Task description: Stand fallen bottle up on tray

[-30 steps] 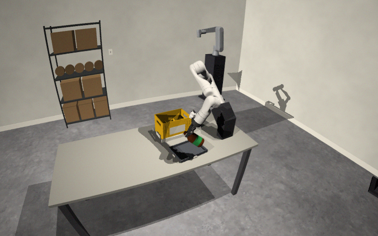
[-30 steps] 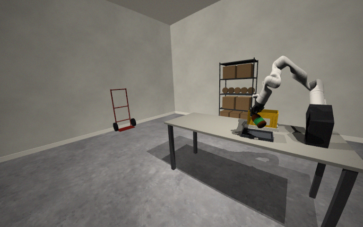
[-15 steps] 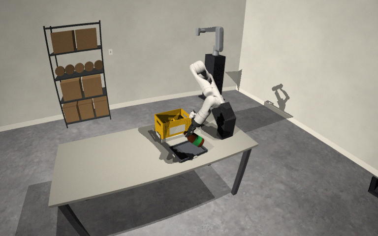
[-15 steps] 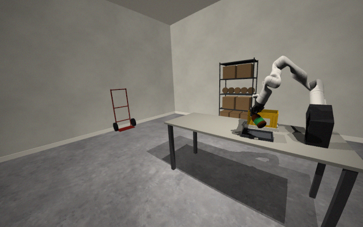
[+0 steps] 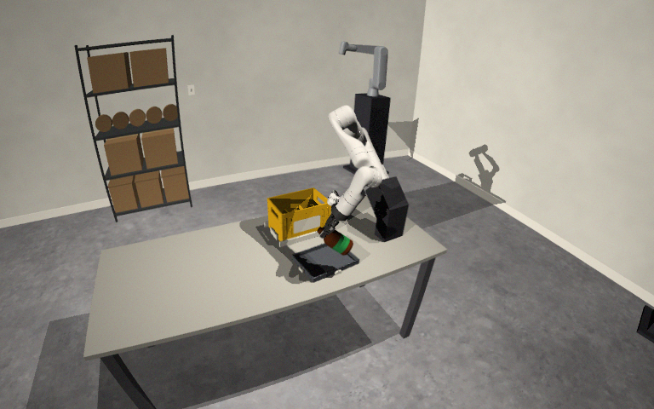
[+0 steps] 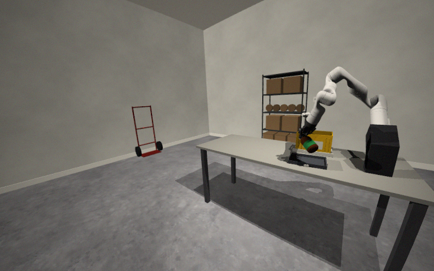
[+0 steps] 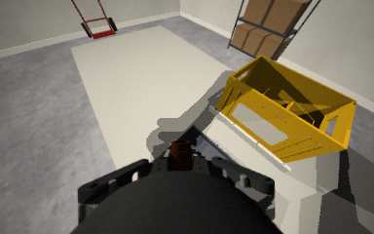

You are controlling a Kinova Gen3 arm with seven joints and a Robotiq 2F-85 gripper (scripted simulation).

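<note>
The bottle lies 3 cm to the left of my hand, 3 cm below it and 3 cm behind it. The rest, counted from my hand: yellow crate 33 cm to the right, 12 cm below, 7 cm behind; tray 19 cm below, 4 cm to the right, 4 cm behind.
</note>
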